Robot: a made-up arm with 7 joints.
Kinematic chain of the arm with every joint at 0, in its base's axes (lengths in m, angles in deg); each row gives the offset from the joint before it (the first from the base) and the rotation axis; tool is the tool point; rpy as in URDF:
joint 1: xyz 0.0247 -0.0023 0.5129 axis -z
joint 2: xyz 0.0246 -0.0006 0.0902 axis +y
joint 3: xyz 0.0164 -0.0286 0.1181 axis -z
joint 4: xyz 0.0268 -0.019 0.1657 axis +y
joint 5: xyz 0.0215 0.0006 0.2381 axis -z
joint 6: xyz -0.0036 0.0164 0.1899 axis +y
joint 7: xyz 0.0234 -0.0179 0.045 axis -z
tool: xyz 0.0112 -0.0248 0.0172 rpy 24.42 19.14 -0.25
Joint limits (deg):
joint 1: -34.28..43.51
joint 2: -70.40..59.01
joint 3: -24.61..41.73
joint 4: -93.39..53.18
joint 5: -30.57..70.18
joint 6: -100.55..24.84
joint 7: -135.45..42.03
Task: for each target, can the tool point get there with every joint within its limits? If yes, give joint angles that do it. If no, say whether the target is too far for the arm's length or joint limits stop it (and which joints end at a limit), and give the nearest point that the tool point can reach.
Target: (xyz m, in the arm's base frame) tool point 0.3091 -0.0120 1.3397
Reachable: yes | joints -16.22 17.92 -15.95 -8.72 48.61 -7.42 -14.42
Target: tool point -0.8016 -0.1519 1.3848
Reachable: no: too far | nearest point -0.5345 -0.1035 1.1395 | short by 0.366 m
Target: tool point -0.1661 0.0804 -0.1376
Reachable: no: joint limits stop it (at a limit: joint 2, joint 4) | nearest point -0.2874 0.1330 0.2566 | short by 0.416 m
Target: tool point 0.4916 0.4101 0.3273
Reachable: no: joint limits stop it (at a limit: joint 1, joint 2, joint 4, joint 6) | nearest point 0.5527 0.4314 0.4614 | short by 0.149 m
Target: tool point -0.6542 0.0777 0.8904
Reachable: yes | joints 8.34 -56.00 7.98 -23.31 43.79 -48.97 -42.03
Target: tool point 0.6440 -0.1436 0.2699
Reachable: no: joint limits stop it (at a limit: joint 2, joint 4, joint 6) | nearest point 0.6932 -0.1548 0.4536 | short by 0.190 m
